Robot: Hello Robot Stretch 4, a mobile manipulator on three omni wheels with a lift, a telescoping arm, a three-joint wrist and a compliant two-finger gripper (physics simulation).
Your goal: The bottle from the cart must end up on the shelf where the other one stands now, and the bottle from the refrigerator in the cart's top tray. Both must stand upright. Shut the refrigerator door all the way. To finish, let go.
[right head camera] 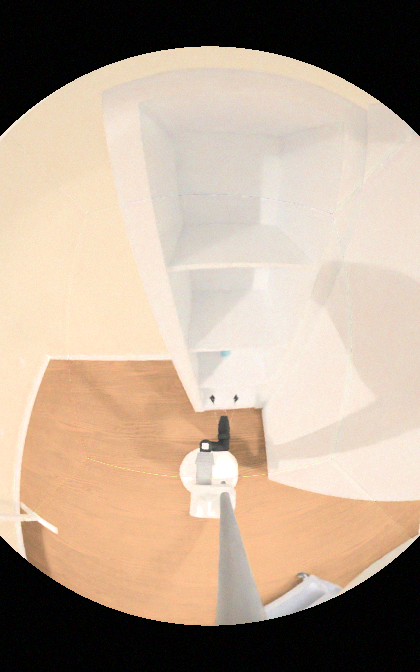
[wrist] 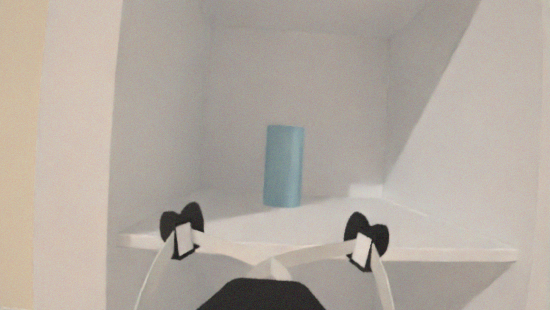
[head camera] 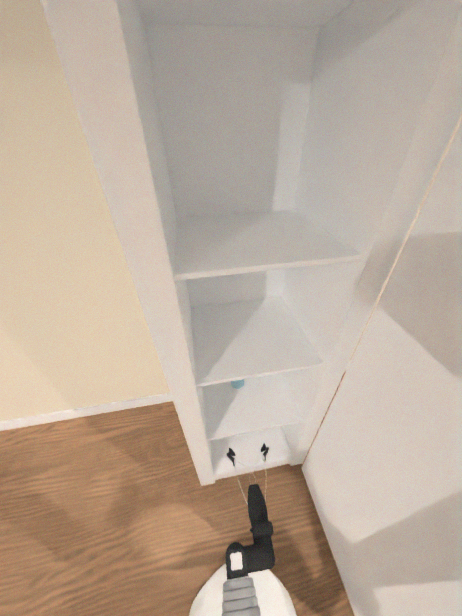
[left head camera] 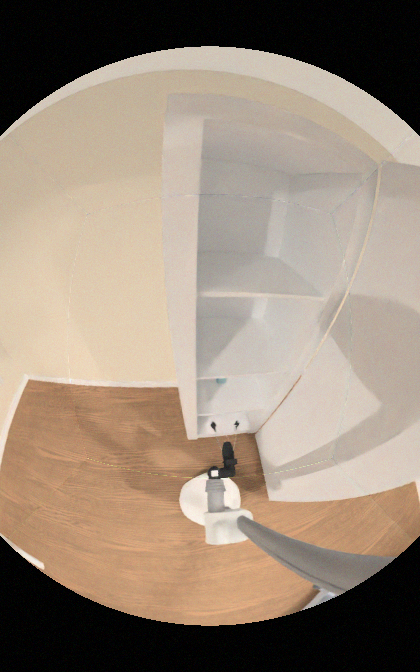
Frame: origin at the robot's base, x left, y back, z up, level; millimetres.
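Where they show: gripper, between the fingertips: (wrist: 274,226) (head camera: 246,445).
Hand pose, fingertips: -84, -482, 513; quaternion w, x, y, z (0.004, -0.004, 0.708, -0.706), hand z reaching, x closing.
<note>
After its pixels a point has its place, as x, y, z.
A blue bottle (head camera: 237,383) @(-84, -766, 525) (left head camera: 221,380) (right head camera: 225,353) (wrist: 283,166) @(-88, -765, 550) stands upright on a low shelf (wrist: 330,222) @(-160, -669, 479) inside the white refrigerator (head camera: 130,200) @(120, -515, 1441) (left head camera: 180,250) (right head camera: 142,225) (wrist: 75,150) @(114, -516, 563). In the head views the shelf above hides part of the bottle. The refrigerator door (head camera: 410,450) @(-425, -268, 931) (left head camera: 315,450) (right head camera: 320,430) stands open on the right. My gripper (head camera: 248,453) @(-84, -482, 513) (left head camera: 225,425) (right head camera: 224,398) (wrist: 274,226) @(-84, -482, 513) is open and empty, in front of the bottle and apart from it, near the shelf's front edge. I cannot make out a second bottle.
A beige wall (head camera: 65,225) @(540, -1051, 1257) (left head camera: 115,275) is left of the refrigerator, above the wooden floor (head camera: 90,500) @(753, -519, -27) (right head camera: 100,425). A pale grey object (right head camera: 302,597) with a dark wheel-like part shows at the lower right, perhaps part of the cart; its top is not visible.
</note>
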